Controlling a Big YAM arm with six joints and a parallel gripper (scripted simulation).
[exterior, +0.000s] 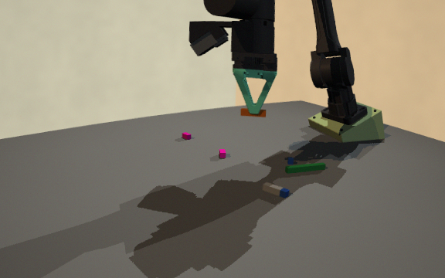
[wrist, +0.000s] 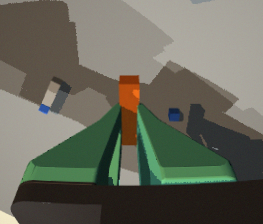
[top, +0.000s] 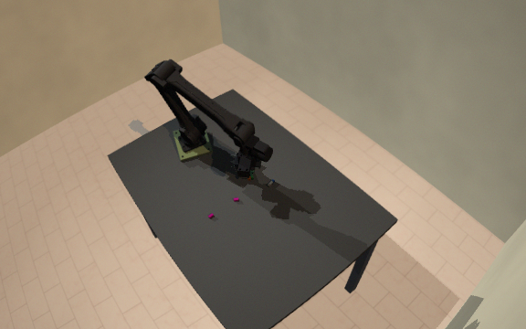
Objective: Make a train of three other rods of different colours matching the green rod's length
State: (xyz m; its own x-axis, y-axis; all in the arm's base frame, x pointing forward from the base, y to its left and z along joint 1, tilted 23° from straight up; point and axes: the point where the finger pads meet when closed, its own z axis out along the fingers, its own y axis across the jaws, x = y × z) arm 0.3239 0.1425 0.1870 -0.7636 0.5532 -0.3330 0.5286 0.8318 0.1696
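My hand is 1 cm short of the grey rod, 9 cm to the right of it and 10 cm above it. Round my hand: magenta rod 2 cm ahead, 8 cm to the right, 10 cm below; then orange rod 1 cm below; then green rod 9 cm behind, 4 cm to the left, 10 cm below.
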